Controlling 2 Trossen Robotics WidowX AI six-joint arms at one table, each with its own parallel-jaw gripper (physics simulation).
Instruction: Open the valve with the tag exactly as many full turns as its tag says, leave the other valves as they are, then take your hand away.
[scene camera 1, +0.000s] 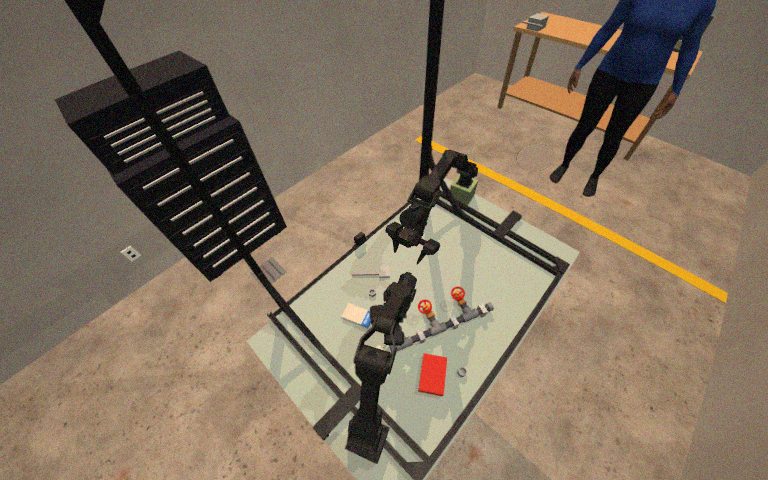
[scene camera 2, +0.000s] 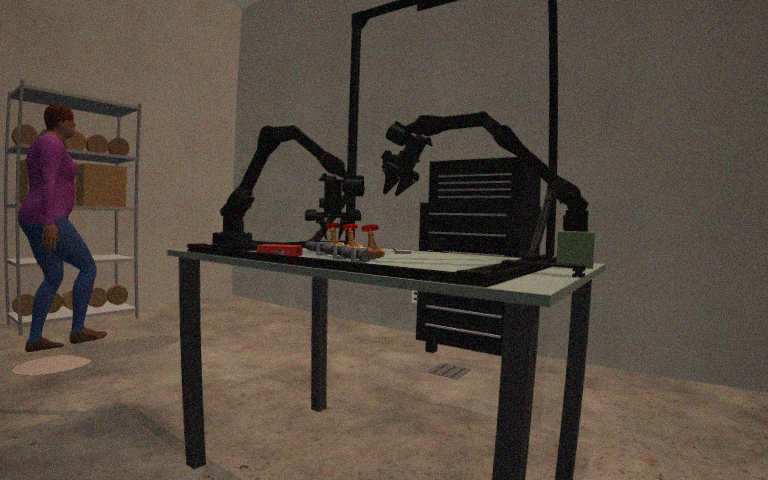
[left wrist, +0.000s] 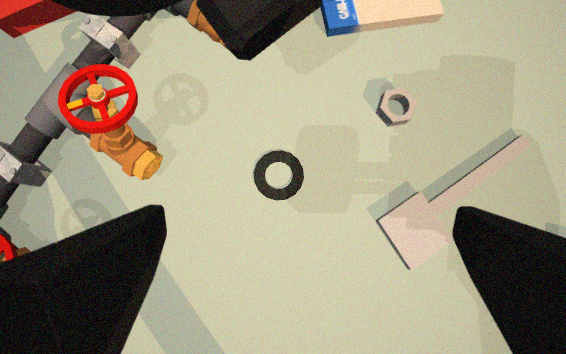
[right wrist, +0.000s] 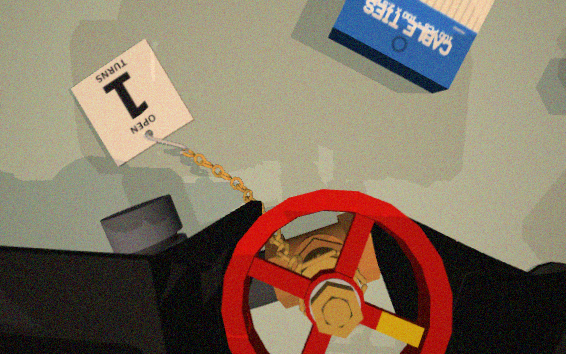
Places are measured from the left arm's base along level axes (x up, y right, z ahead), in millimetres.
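Pixels of known places: left gripper, fingertip midpoint: (scene camera 1: 406, 258) (scene camera 2: 390, 194) (left wrist: 312, 220); right gripper, fingertip midpoint: (scene camera 2: 332, 239) (right wrist: 316, 214); left arm's base at its link origin: (scene camera 1: 464, 182) (scene camera 2: 576, 231); right arm's base at its link origin: (scene camera 1: 367, 437) (scene camera 2: 232, 233).
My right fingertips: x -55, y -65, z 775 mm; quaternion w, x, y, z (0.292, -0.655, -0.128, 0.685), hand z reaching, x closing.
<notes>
Ahead of a thing's pixels: the offset from my right fingertips to its top centre. "spot": to the spot under its first point.
The tagged valve's red handwheel @(dx +58, dy -6, dz -3 mm) (right wrist: 235, 280) (scene camera 2: 333, 225) has one yellow-marked spoke, pointing lower right in the right wrist view. My right gripper (right wrist: 316, 214) (scene camera 2: 333, 228) is shut on its rim, one finger on each side. A chain runs from this valve to a white tag @(spot: dx -40, dy -4, dz +87 mm) (right wrist: 160, 95) that reads "OPEN 1 TURNS" and lies upside down in that view. In scene camera 1 my right arm hides this valve. The middle valve (scene camera 1: 424, 306) (scene camera 2: 350, 226) (left wrist: 97, 126) and the end valve @(spot: dx +54, dy -162, dz -220 mm) (scene camera 1: 458, 293) (scene camera 2: 370, 227) stand apart from both grippers. My left gripper (scene camera 1: 407, 255) (scene camera 2: 393, 191) (left wrist: 312, 220) is open and empty, high above the table.
The valves sit on a grey pipe @(spot: dx -6, dy -150, dz -85 mm) (scene camera 1: 436, 328). A cable-ties box @(dx -30, dy +127, dz +19 mm) (scene camera 1: 355, 314) (left wrist: 390, 11) (right wrist: 405, 45), a nut @(dx -29, dy +137, dz -91 mm) (left wrist: 385, 112), a black ring @(dx -42, dy +34, dz -151 mm) (left wrist: 262, 175) and a flat L-shaped metal piece @(dx -34, dy +198, dz -168 mm) (left wrist: 415, 235) lie on the table. A red box @(dx -15, dy -214, dz +55 mm) (scene camera 1: 433, 374) (scene camera 2: 279, 249) lies across the pipe from them.
</notes>
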